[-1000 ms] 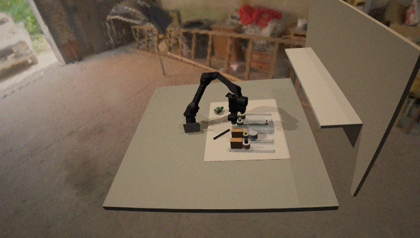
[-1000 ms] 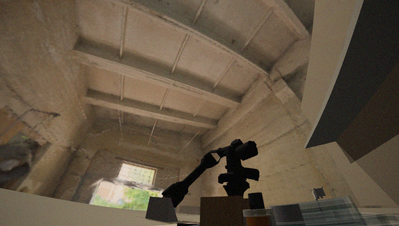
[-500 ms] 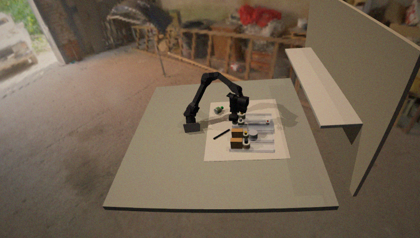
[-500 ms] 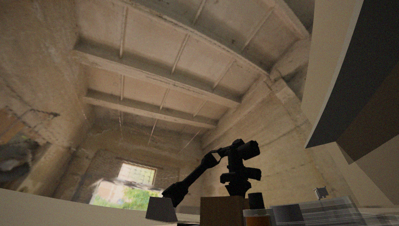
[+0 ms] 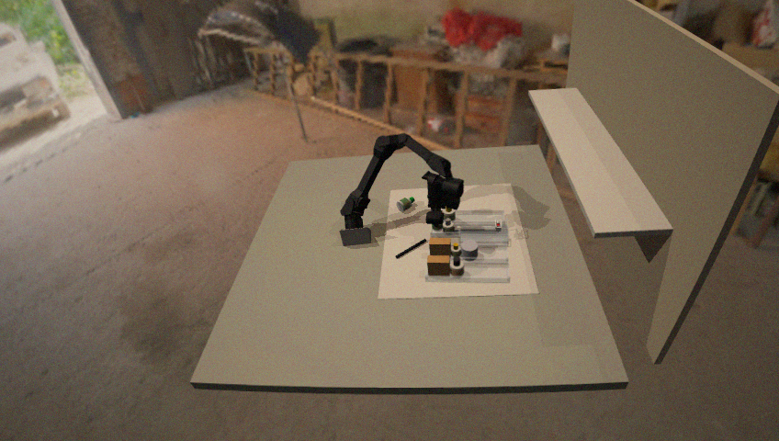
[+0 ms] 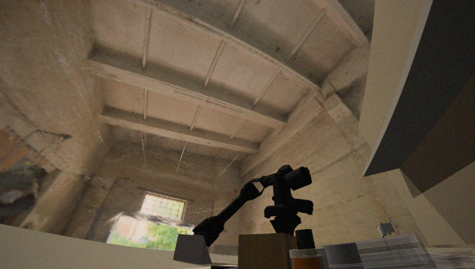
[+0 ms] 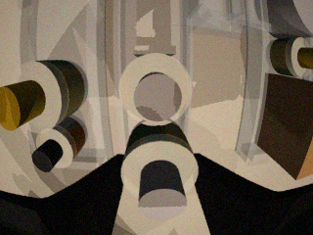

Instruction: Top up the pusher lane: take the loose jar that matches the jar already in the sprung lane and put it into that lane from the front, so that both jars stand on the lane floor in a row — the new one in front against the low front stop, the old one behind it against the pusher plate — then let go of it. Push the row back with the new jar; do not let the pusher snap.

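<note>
Now: the black stick 110 mm behind my gripper tip, 80 mm to the right of it and 50 mm below it. Also, from my gripper tip: pusher lane (140 mm ahead, 50 mm to the right, 30 mm below); then grey cylinder (100 mm ahead, 150 mm to the right, 20 mm below); then shelf (500 mm ahead, 60 mm to the right, 320 mm above).
</note>
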